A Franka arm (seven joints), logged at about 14 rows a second.
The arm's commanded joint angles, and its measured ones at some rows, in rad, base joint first. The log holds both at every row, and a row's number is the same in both.
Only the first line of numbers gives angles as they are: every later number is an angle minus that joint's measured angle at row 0.
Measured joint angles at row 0: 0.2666 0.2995 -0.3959 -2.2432 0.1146 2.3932 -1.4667
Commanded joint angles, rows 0 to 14: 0.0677 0.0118 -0.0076 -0.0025 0.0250 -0.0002 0.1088; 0.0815 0.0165 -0.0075 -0.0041 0.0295 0.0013 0.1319; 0.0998 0.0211 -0.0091 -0.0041 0.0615 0.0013 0.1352; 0.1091 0.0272 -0.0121 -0.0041 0.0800 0.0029 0.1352; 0.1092 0.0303 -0.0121 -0.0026 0.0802 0.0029 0.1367; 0.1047 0.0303 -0.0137 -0.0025 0.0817 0.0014 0.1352; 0.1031 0.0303 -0.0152 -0.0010 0.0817 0.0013 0.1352; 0.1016 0.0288 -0.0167 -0.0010 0.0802 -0.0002 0.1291; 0.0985 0.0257 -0.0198 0.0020 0.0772 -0.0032 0.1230; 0.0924 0.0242 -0.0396 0.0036 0.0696 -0.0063 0.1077; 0.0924 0.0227 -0.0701 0.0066 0.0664 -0.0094 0.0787; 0.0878 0.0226 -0.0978 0.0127 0.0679 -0.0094 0.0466; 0.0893 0.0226 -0.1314 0.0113 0.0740 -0.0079 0.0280; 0.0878 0.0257 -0.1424 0.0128 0.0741 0.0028 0.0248; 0.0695 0.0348 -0.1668 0.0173 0.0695 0.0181 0.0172
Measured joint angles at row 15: 0.0862 0.0297 -0.1353 0.0049 0.0499 0.0061 0.0516
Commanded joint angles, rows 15 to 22: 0.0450 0.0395 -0.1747 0.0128 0.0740 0.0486 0.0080; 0.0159 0.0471 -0.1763 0.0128 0.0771 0.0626 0.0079; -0.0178 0.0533 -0.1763 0.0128 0.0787 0.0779 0.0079; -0.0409 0.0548 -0.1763 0.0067 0.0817 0.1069 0.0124; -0.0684 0.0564 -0.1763 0.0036 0.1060 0.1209 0.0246; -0.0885 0.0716 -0.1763 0.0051 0.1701 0.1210 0.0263; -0.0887 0.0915 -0.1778 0.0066 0.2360 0.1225 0.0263; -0.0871 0.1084 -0.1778 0.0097 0.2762 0.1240 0.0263
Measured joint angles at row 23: -0.0915 0.0675 -0.1804 0.0006 0.1859 0.1063 0.0250
